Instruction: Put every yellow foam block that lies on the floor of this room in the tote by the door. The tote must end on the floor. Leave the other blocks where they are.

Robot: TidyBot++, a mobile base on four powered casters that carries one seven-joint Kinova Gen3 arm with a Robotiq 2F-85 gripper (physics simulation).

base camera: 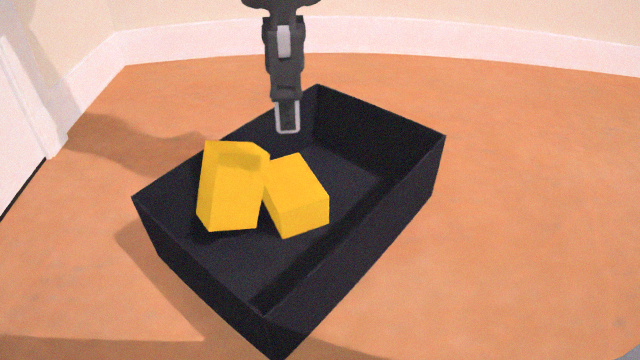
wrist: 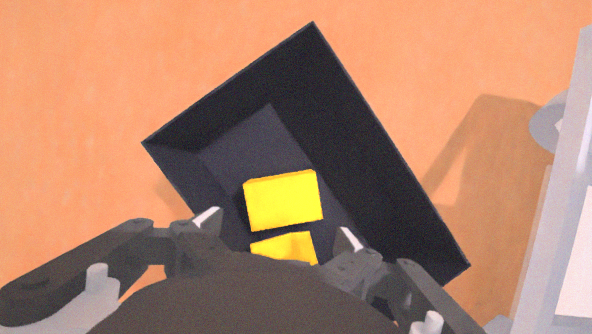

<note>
The pictures show: the gripper and a tote.
The gripper shows as well in the wrist view.
</note>
